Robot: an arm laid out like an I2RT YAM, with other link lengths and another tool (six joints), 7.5 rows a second.
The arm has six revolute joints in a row. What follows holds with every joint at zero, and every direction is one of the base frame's. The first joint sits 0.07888 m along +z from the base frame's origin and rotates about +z. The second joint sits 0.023 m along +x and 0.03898 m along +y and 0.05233 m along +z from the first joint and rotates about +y. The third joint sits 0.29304 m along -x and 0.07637 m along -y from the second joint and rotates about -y. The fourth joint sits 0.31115 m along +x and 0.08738 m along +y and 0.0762 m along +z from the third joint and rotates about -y. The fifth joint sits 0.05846 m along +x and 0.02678 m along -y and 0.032 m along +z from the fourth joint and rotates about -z. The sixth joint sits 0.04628 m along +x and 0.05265 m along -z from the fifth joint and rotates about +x. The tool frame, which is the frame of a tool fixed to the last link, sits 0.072 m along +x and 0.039 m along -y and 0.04 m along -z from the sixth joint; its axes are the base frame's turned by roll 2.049, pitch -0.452 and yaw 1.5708 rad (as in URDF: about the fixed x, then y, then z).
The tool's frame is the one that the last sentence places.
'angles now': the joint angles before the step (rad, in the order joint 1, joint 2, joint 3, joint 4, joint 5, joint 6). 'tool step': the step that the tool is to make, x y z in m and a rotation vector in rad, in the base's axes. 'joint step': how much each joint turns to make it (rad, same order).
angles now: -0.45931, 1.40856, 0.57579, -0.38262, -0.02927, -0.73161
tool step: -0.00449, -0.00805, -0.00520, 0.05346, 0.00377, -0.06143
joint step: -0.04998, 0.03032, 0.01822, -0.01485, -0.03907, 0.02610
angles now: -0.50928, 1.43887, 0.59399, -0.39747, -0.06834, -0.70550
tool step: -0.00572, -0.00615, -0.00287, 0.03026, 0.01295, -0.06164
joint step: -0.03423, 0.02112, 0.01394, -0.01686, -0.01015, 0.03225
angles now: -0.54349, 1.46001, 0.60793, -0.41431, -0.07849, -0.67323
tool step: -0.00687, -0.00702, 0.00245, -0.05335, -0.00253, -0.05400
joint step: -0.01098, -0.01812, -0.01802, 0.03128, 0.05548, 0.02696
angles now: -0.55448, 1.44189, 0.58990, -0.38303, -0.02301, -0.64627
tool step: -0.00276, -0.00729, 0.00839, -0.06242, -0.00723, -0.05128
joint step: -0.00162, -0.02091, -0.00128, 0.01919, 0.06343, 0.02944
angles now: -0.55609, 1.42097, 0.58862, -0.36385, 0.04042, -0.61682
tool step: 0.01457, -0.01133, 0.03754, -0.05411, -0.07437, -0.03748
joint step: 0.00074, -0.05556, 0.07515, -0.04063, 0.02171, 0.03219
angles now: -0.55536, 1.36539, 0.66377, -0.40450, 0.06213, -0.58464
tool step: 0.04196, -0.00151, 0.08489, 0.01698, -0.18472, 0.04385
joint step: 0.02397, -0.06605, 0.21879, -0.13575, -0.10458, 0.03933
